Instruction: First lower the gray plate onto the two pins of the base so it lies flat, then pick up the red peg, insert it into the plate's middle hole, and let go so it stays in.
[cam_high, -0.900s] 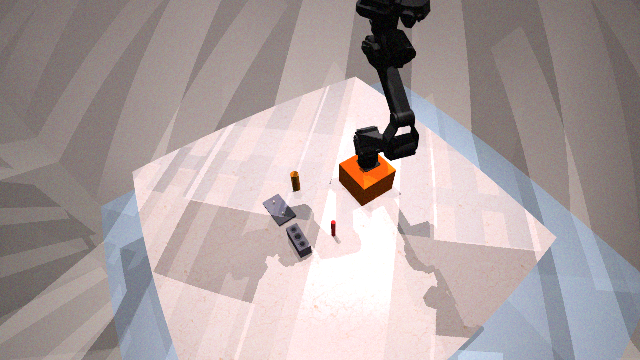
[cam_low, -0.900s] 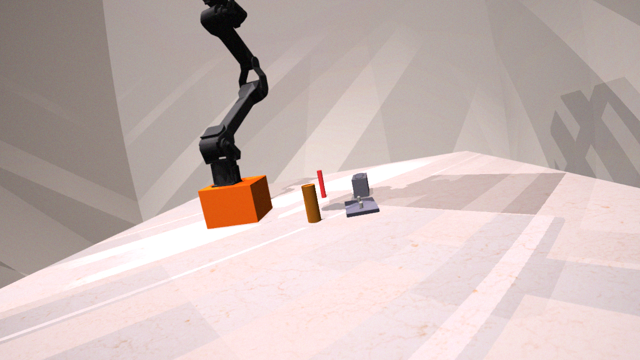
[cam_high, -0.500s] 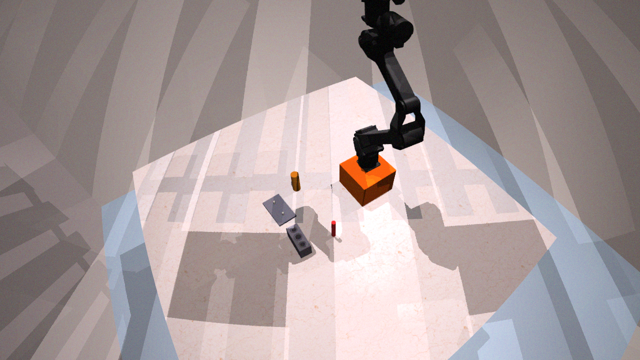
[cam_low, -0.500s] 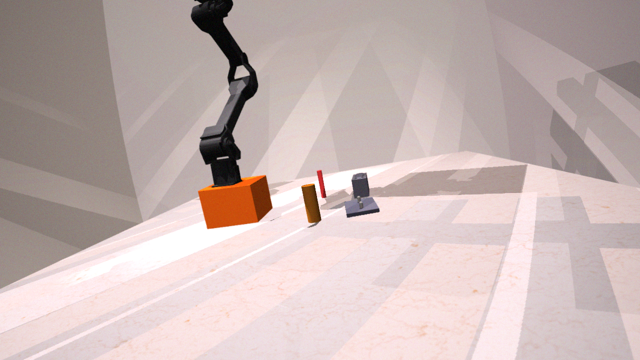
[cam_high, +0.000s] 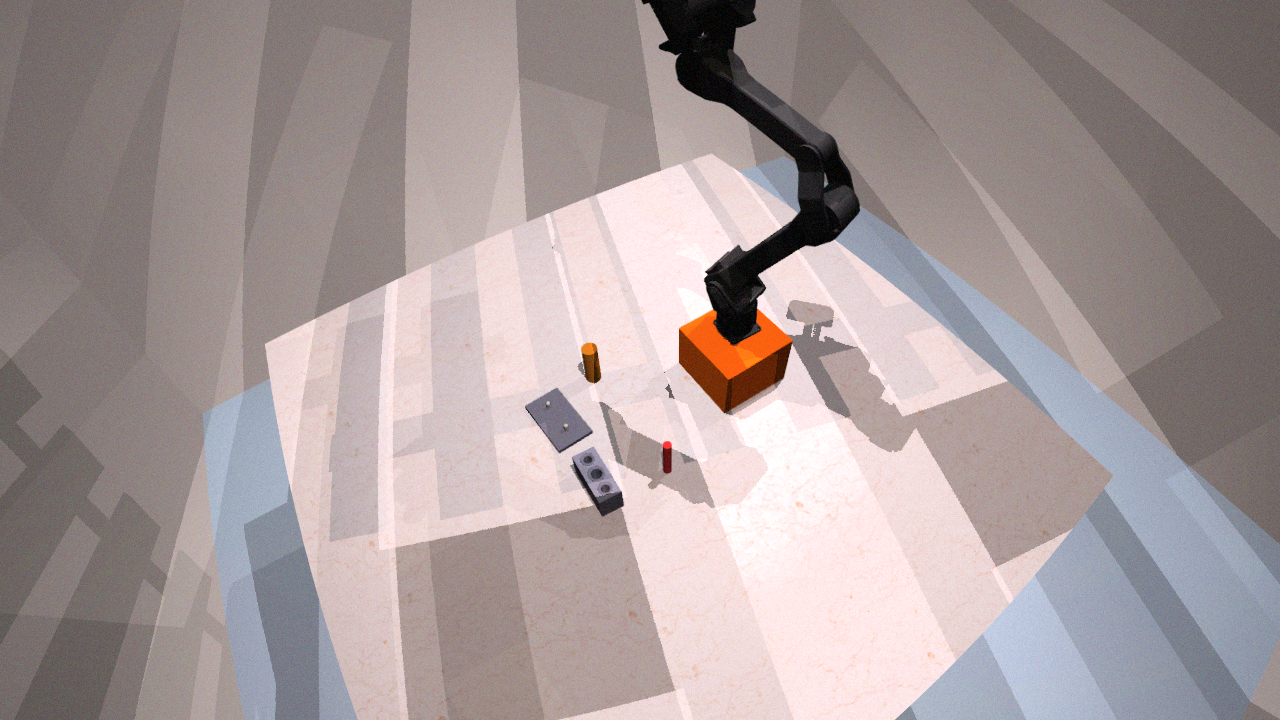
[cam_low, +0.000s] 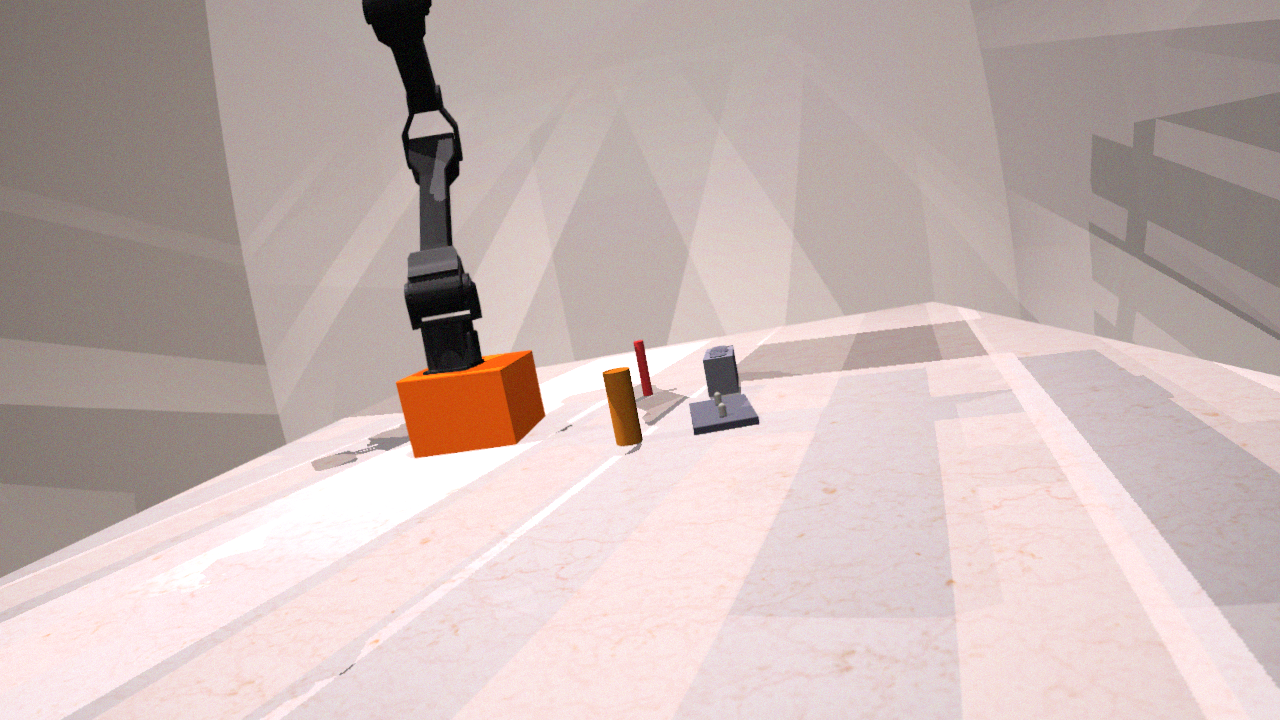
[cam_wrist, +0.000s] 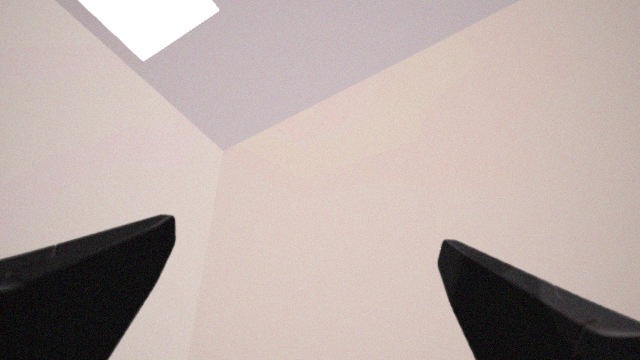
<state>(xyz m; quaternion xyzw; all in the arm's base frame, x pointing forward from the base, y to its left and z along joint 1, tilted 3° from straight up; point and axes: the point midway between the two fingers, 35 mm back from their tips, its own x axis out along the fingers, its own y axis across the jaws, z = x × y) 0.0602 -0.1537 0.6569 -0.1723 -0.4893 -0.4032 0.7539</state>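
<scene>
Right now my gripper tip is 74 cm above the gray plate, 29 cm to the right of it and 24 cm short of it. Round my gripper tip: gray base 77 cm below, 24 cm ahead, 13 cm to the left; orange-brown cylinder 74 cm below, 14 cm ahead, 7 cm to the left; red peg 74 cm below, 31 cm to the left, 13 cm ahead.
</scene>
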